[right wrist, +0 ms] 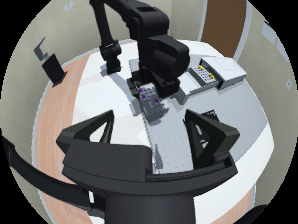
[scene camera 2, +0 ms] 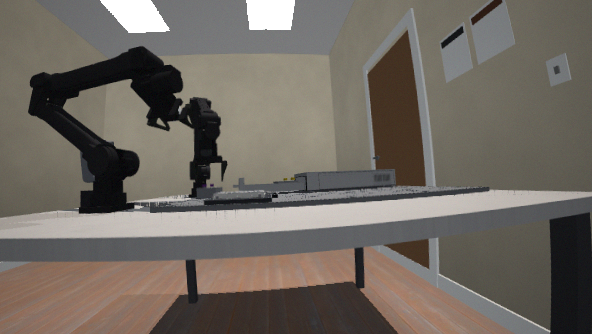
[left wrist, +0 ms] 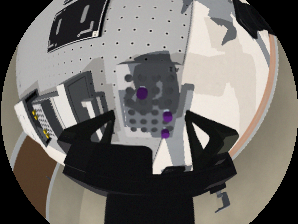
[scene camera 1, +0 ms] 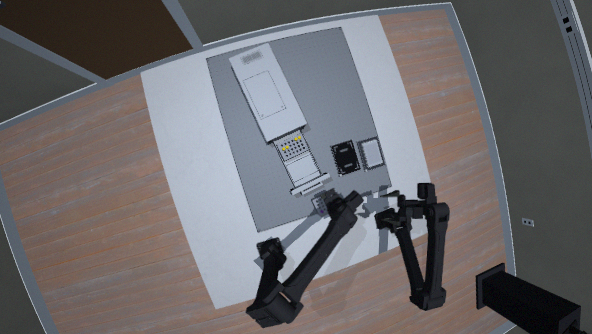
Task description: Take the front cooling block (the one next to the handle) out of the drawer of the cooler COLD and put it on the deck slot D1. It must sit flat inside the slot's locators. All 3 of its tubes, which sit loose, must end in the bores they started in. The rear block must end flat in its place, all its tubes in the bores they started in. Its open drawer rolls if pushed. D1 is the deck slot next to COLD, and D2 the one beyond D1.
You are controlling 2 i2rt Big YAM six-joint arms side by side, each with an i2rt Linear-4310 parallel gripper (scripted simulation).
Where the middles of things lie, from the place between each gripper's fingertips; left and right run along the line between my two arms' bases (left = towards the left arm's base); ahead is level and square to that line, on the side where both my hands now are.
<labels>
I see my right gripper (scene camera 2: 181,128) 26 cm short of the drawer (scene camera 1: 303,170), 28 cm to the right of it and 20 cm above it.
The drawer lies 22 cm ahead of my left hand, 10 cm to the left of it and 3 cm below it.
</labels>
